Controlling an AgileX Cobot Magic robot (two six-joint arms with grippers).
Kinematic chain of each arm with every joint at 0, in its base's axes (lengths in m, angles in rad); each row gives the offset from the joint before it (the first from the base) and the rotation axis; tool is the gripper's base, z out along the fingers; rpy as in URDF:
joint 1: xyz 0 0 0.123 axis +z
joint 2: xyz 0 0 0 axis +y
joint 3: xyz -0.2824 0 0.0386 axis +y
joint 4: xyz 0.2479 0 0.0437 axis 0.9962 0 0.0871
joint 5: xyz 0 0 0 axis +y
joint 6: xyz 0.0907 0 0.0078 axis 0.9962 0 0.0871
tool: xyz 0 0 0 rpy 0 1.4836 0
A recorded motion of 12 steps. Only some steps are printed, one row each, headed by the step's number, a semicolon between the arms.
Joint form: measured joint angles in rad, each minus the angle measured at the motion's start. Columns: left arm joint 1, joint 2, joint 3, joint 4, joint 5, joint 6; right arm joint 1, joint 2, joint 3, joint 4, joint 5, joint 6.
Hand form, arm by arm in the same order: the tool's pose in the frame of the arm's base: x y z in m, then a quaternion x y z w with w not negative. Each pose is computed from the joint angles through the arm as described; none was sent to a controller.
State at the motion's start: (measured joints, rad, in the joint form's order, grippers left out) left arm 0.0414 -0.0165 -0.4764 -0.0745 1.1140 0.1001; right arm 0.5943 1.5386 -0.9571 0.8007 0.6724 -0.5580
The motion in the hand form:
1: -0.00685 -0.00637 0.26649 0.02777 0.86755 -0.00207 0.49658; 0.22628 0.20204 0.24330 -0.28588 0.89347 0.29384 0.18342
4: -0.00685 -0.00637 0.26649 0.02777 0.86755 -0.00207 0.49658; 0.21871 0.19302 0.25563 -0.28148 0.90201 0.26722 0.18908
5: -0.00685 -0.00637 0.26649 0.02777 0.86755 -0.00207 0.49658; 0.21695 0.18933 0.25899 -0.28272 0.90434 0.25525 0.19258
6: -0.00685 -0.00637 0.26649 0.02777 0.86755 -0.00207 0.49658; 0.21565 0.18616 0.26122 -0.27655 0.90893 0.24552 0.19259
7: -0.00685 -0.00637 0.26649 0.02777 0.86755 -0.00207 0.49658; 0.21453 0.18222 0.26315 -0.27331 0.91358 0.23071 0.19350
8: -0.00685 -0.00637 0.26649 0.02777 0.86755 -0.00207 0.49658; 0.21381 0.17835 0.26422 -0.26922 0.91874 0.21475 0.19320
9: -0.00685 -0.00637 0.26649 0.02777 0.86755 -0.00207 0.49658; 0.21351 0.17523 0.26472 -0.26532 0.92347 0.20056 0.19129
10: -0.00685 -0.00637 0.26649 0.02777 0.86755 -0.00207 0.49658; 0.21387 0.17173 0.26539 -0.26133 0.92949 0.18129 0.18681
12: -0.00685 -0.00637 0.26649 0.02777 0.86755 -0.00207 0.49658; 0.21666 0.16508 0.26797 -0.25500 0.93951 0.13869 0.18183
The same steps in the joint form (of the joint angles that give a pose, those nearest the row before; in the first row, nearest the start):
1: -0.0001 0.0000 0.0000 0.0000 0.0000 0.0000; 0.0049 -0.0219 0.0000 -0.0436 0.0043 0.0351
4: -0.0001 0.0000 0.0000 0.0000 0.0000 0.0000; 0.0112 -0.0804 0.0000 -0.1769 0.0255 0.1664
5: -0.0001 0.0000 0.0000 0.0000 0.0000 0.0000; 0.0112 -0.0980 0.0000 -0.2248 0.0329 0.2020
6: -0.0001 0.0000 0.0000 0.0000 0.0000 0.0000; 0.0112 -0.1109 0.0000 -0.2673 0.0405 0.2487
7: -0.0001 0.0000 0.0000 0.0000 0.0000 0.0000; 0.0112 -0.1242 0.0000 -0.3227 0.0499 0.2970
8: -0.0001 0.0000 0.0000 0.0000 0.0000 0.0000; 0.0112 -0.1344 0.0000 -0.3792 0.0605 0.3463
9: -0.0001 0.0000 0.0000 0.0000 0.0000 0.0000; 0.0111 -0.1403 -0.0014 -0.4271 0.0729 0.3887
10: -0.0001 0.0000 0.0000 0.0000 0.0000 0.0000; 0.0112 -0.1431 -0.0082 -0.4881 0.0957 0.4403
12: -0.0001 0.0000 0.0000 0.0000 0.0000 0.0000; 0.0112 -0.1431 -0.0303 -0.6125 0.1443 0.5345

